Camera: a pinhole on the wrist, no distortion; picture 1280 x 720 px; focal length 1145.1 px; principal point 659.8 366.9 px. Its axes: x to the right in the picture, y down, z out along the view. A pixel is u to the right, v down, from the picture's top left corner.
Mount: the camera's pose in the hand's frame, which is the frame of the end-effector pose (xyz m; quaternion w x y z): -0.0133 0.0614 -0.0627 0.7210 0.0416 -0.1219 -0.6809
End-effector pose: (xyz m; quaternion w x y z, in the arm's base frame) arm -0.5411 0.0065 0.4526 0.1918 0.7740 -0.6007 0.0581
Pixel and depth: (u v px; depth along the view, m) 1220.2 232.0 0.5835
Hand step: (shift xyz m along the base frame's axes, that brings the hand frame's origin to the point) 0.0286 0.0277 -0.5807
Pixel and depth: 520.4 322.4 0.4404
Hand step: -0.2385 -0.0400 -0.3313
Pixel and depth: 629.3 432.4 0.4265
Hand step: -0.1878 -0.0733 -0.3268
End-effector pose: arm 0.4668 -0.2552 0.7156 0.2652 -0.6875 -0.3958 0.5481
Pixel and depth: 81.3 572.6 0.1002
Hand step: -0.0016 -0.0874 -0.0954
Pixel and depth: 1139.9 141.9 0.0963
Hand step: -0.0266 -0.0623 -0.0037
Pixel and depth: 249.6 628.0 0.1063
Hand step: -0.0125 -0.0775 -0.0914
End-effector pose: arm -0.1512 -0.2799 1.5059 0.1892 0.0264 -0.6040 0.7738
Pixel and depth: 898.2 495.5 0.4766
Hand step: -0.0220 -0.4198 0.0794
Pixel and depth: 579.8 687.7 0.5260
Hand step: -0.1479 -0.4795 -0.0221
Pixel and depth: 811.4 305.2 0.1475
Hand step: 0.0168 -0.1016 -0.0458
